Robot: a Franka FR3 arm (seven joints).
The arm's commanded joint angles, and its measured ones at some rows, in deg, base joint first. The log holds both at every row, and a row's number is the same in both.
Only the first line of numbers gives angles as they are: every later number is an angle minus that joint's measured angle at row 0.
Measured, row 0:
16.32, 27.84, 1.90, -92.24, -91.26, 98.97, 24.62
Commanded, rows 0 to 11:
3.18, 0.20, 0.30, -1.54, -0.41, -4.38, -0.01
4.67, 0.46, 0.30, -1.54, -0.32, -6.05, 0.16
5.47, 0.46, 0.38, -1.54, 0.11, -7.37, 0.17
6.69, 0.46, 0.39, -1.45, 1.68, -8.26, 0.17
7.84, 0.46, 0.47, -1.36, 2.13, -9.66, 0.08
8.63, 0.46, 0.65, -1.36, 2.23, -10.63, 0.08
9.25, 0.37, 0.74, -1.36, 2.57, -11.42, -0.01
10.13, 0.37, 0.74, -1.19, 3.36, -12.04, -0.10
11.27, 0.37, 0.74, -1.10, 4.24, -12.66, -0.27
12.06, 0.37, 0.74, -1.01, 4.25, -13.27, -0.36
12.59, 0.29, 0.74, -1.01, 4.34, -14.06, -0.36
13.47, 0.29, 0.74, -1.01, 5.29, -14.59, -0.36
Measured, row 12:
11.93, 0.43, 0.79, -0.99, 4.62, -13.77, 1.55
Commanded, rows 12 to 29:
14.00, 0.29, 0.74, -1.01, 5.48, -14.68, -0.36
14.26, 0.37, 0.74, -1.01, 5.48, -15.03, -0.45
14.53, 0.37, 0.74, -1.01, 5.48, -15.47, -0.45
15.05, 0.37, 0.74, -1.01, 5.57, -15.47, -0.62
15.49, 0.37, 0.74, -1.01, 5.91, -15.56, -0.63
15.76, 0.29, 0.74, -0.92, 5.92, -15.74, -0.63
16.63, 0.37, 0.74, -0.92, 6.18, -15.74, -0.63
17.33, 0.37, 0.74, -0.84, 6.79, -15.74, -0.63
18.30, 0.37, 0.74, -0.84, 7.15, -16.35, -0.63
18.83, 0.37, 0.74, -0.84, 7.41, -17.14, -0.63
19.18, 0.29, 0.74, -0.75, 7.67, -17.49, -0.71
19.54, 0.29, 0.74, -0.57, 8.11, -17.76, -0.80
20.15, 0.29, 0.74, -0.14, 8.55, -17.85, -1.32
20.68, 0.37, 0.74, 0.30, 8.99, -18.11, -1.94
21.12, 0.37, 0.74, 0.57, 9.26, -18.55, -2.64
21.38, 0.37, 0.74, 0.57, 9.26, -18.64, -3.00
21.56, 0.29, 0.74, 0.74, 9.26, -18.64, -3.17
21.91, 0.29, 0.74, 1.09, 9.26, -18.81, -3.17
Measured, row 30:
20.59, 0.36, 0.74, -0.47, 9.17, -18.80, 1.47
